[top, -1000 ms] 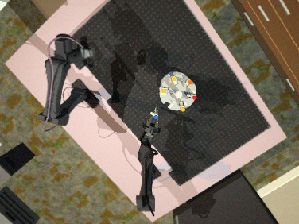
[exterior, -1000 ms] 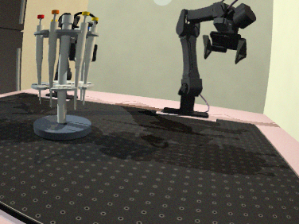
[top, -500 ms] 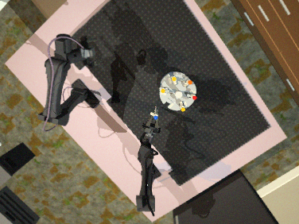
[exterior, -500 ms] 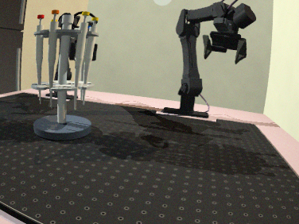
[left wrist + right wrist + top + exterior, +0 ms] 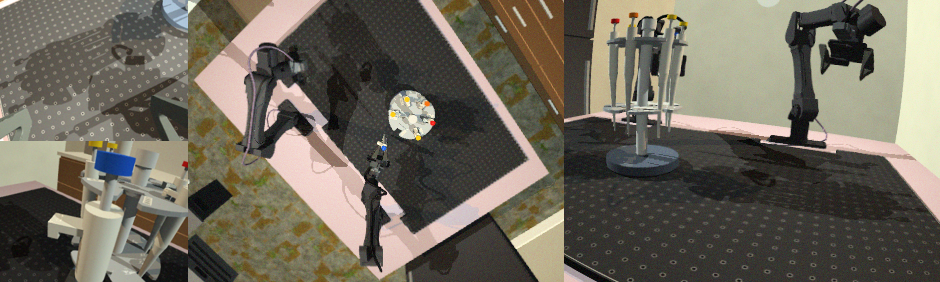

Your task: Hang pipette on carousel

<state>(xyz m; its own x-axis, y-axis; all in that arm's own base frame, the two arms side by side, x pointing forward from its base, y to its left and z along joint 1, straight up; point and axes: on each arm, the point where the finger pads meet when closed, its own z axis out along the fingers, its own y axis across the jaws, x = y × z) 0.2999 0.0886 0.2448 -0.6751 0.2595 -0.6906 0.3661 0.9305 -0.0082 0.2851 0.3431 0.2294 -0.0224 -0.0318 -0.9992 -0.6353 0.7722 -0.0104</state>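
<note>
Right now my right hand is 1 cm to the right of the pipette and 3 cm above it.
</note>
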